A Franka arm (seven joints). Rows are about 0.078 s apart.
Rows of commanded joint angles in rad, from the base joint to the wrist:
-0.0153, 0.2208, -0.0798, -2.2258, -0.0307, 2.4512, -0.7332
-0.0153, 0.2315, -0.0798, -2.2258, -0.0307, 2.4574, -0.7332
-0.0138, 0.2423, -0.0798, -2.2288, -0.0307, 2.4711, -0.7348
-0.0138, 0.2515, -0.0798, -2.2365, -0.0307, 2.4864, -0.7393
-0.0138, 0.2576, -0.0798, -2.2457, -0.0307, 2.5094, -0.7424
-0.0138, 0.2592, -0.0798, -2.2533, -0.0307, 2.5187, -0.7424
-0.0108, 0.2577, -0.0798, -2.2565, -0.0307, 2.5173, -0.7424
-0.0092, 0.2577, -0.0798, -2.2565, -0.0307, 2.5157, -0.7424
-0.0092, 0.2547, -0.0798, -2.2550, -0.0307, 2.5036, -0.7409
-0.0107, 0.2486, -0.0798, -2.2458, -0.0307, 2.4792, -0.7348
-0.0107, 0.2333, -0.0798, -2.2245, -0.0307, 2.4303, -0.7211
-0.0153, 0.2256, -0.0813, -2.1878, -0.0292, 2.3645, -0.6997
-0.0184, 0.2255, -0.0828, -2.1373, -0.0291, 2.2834, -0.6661
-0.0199, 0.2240, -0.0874, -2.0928, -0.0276, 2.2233, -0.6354
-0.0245, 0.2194, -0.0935, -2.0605, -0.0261, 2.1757, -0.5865
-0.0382, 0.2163, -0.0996, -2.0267, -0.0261, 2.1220, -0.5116
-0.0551, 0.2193, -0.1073, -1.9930, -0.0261, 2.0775, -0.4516
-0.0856, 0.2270, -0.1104, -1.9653, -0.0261, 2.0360, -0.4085
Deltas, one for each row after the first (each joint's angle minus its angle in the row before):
0.0000, 0.0107, 0.0000, 0.0000, 0.0000, 0.0062, 0.0000
0.0015, 0.0108, 0.0000, -0.0030, 0.0000, 0.0137, -0.0016
0.0000, 0.0092, 0.0000, -0.0077, 0.0000, 0.0153, -0.0045
0.0000, 0.0061, 0.0000, -0.0092, 0.0000, 0.0230, -0.0031
0.0000, 0.0016, 0.0000, -0.0076, 0.0000, 0.0093, 0.0000
0.0030, -0.0015, 0.0000, -0.0032, 0.0000, -0.0014, 0.0000
0.0016, 0.0000, 0.0000, 0.0000, 0.0000, -0.0016, 0.0000
0.0000, -0.0030, 0.0000, 0.0015, 0.0000, -0.0121, 0.0015
-0.0015, -0.0061, 0.0000, 0.0092, 0.0000, -0.0244, 0.0061
0.0000, -0.0153, 0.0000, 0.0213, 0.0000, -0.0489, 0.0137
-0.0046, -0.0077, -0.0015, 0.0367, 0.0015, -0.0658, 0.0214
-0.0031, -0.0001, -0.0015, 0.0505, 0.0001, -0.0811, 0.0336
-0.0015, -0.0015, -0.0046, 0.0445, 0.0015, -0.0601, 0.0307
-0.0046, -0.0046, -0.0061, 0.0323, 0.0015, -0.0476, 0.0489
-0.0137, -0.0031, -0.0061, 0.0338, 0.0000, -0.0537, 0.0749
-0.0169, 0.0030, -0.0077, 0.0337, 0.0000, -0.0445, 0.0600
-0.0305, 0.0077, -0.0031, 0.0277, 0.0000, -0.0415, 0.0431

